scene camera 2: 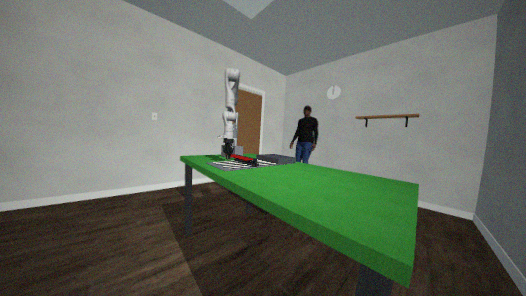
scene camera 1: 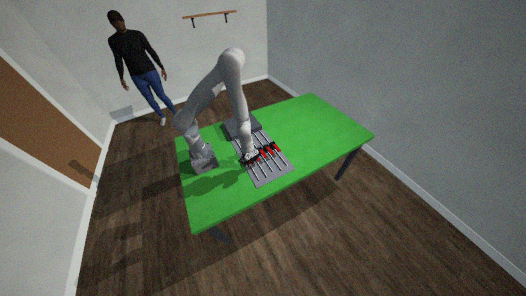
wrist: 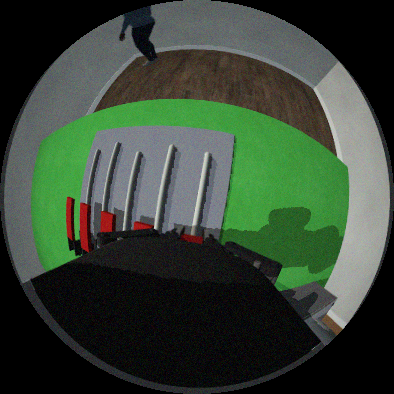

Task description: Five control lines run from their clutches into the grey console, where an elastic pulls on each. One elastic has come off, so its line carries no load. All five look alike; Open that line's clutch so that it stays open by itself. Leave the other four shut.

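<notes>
Five red clutch levers sit in a row across the grey board, each with a pale rod. In the wrist view, the rightmost lever shows between my fingertips; the others are the second from right, the middle, the fourth and the leftmost. My gripper is low over the board, shut on the rightmost lever. The grey console stands at the board's far end. The gripper body hides the lines and elastics in the wrist view.
The green table carries the board and the arm's base, which is beside the board. A person stands beyond the table. A wall shelf hangs behind.
</notes>
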